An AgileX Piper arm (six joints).
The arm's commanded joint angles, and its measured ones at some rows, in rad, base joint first. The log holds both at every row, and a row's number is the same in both.
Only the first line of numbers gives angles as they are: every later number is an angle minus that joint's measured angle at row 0.
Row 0, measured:
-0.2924 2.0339 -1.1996 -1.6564 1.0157 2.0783
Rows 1 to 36, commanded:
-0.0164 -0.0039 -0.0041 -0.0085 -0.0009 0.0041
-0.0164 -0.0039 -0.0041 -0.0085 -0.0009 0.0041
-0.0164 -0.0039 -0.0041 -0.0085 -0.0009 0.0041
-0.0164 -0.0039 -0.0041 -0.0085 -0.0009 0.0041
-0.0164 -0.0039 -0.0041 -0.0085 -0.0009 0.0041
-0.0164 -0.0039 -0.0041 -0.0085 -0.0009 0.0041
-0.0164 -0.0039 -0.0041 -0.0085 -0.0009 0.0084
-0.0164 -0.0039 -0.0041 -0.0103 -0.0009 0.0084
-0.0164 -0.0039 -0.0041 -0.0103 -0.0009 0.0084
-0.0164 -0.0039 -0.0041 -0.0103 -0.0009 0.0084
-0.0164 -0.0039 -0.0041 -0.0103 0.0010 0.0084
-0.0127 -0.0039 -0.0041 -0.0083 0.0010 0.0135
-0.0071 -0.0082 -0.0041 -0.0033 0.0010 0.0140
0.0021 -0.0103 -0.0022 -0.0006 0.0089 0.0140
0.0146 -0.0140 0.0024 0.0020 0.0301 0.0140
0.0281 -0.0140 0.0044 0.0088 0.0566 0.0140
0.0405 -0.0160 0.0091 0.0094 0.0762 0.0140
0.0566 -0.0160 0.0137 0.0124 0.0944 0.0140
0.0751 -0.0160 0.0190 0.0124 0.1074 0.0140
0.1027 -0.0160 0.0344 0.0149 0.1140 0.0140
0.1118 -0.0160 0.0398 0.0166 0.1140 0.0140
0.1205 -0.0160 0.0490 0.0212 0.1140 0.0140
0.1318 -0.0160 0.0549 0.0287 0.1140 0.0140
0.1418 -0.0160 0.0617 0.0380 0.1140 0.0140
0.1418 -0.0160 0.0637 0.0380 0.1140 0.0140
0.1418 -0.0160 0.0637 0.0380 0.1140 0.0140
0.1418 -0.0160 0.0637 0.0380 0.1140 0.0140
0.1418 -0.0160 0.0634 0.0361 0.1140 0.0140
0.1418 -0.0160 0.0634 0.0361 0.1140 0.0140
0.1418 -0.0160 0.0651 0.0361 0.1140 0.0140
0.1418 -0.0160 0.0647 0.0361 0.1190 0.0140
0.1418 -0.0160 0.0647 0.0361 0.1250 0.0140
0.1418 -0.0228 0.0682 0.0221 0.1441 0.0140
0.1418 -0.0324 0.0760 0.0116 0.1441 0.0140
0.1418 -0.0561 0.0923 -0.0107 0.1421 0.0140
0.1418 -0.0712 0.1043 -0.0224 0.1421 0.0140
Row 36, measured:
0.1411 -0.0181 0.0738 0.0287 0.1203 0.0080
